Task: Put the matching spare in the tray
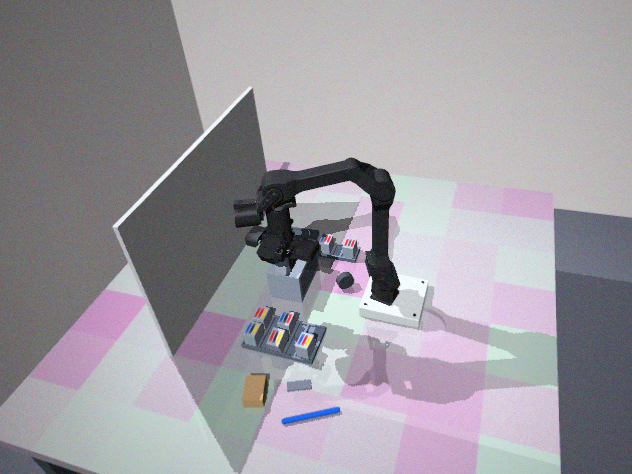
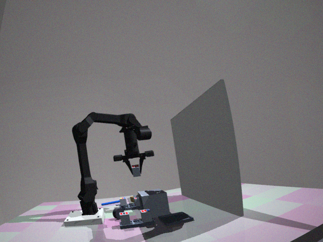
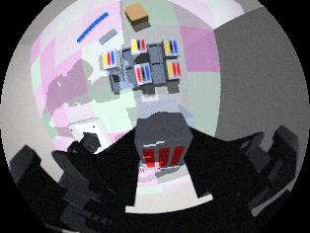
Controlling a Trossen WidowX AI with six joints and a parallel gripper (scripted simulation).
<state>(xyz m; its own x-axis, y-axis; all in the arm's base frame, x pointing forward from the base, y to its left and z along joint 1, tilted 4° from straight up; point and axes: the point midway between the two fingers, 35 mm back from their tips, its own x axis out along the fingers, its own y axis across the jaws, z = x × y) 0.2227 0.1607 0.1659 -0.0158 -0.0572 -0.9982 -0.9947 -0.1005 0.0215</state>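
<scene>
The dark tray lies 260 mm to the right of my gripper tip, 180 mm below it and 140 mm ahead of it. The rest, counted from my gripper tip: black round object (160 mm to the right, 150 mm below, 90 mm behind); then grey spare (30 mm above); then mounted unit (130 mm below, 100 mm to the right, 60 mm ahead).
</scene>
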